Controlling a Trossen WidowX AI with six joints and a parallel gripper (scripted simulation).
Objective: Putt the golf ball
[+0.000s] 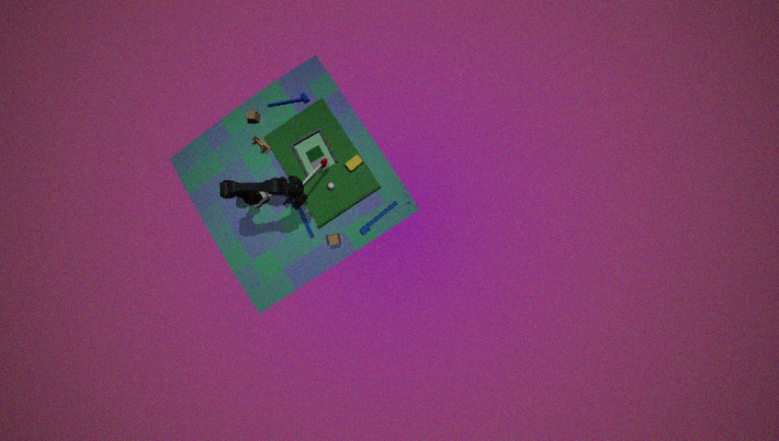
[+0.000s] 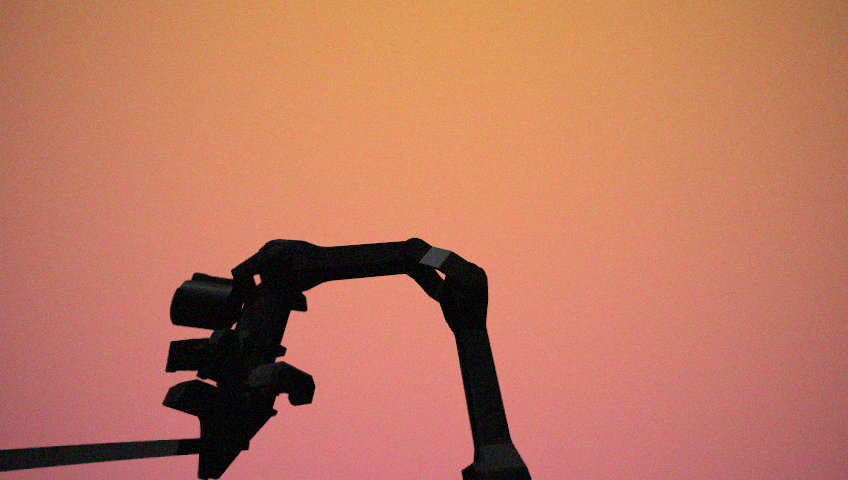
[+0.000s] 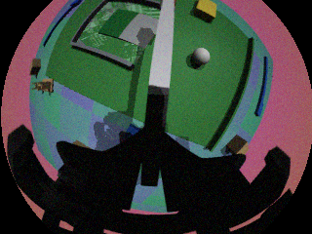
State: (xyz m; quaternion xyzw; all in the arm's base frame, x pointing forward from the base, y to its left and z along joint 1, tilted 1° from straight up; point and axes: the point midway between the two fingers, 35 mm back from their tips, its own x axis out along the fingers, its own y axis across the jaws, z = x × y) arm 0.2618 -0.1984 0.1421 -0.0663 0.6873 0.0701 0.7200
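The red putter is 11 cm ahead of my gripper tip and 3 cm to the left of it. Round my gripper tip: yellow block 37 cm ahead, 12 cm below, 5 cm to the right; white golf ball 16 cm ahead, 11 cm below, 7 cm to the right.
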